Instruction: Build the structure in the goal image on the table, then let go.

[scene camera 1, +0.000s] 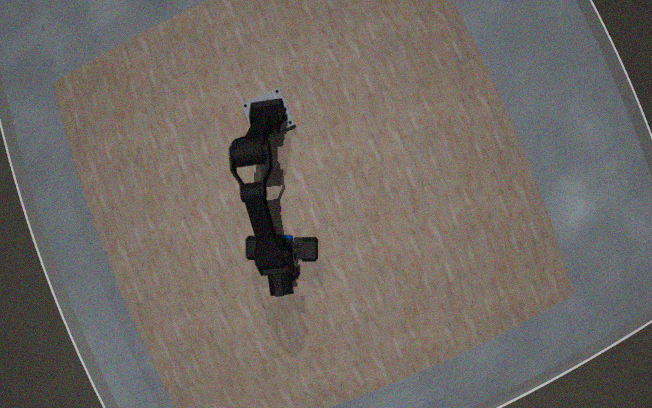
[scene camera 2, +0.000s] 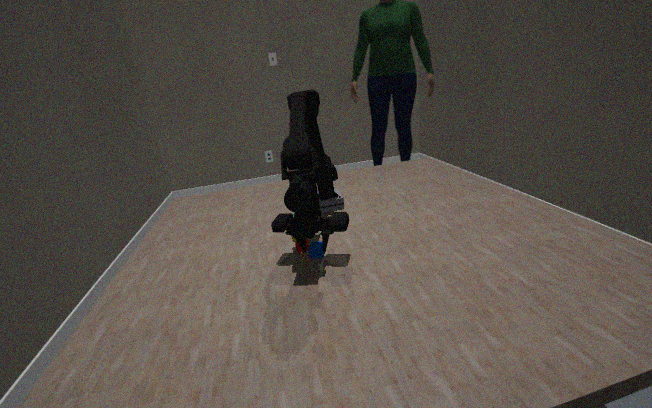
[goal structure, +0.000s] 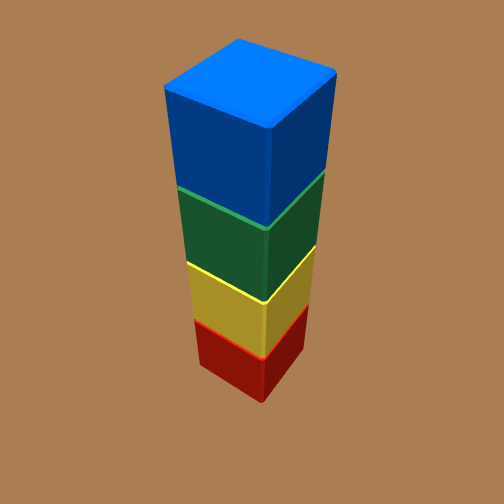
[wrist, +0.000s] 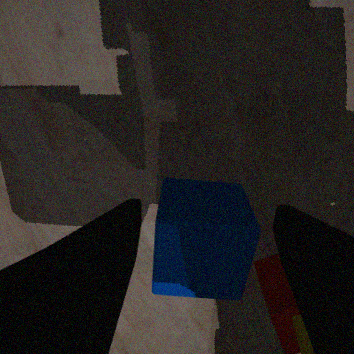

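Note:
A blue cube [scene camera 1: 288, 238] [scene camera 2: 316, 250] [wrist: 200, 245] rests on the wooden surface and is partly hidden by the arm in scene camera 1. My gripper [scene camera 2: 314, 247] [wrist: 208, 213] is open, low over the surface. In the wrist view its fingers stand on either side of the blue cube, with a gap on each side. A red block [scene camera 2: 299, 246] [wrist: 275, 285] lies close to the right of the cube in the wrist view, partly behind the right finger. Part of a yellow block [wrist: 302, 332] shows beside the red one. The fingertips are hidden under the arm in scene camera 1.
The arm's base plate [scene camera 1: 277, 96] [scene camera 2: 332, 204] stands on the wooden surface [scene camera 1: 400, 200] [scene camera 2: 425, 300] behind the blocks. The red and yellow blocks stand close to the right finger in the wrist view. A person in a green sweater [scene camera 2: 390, 37] stands at the back.

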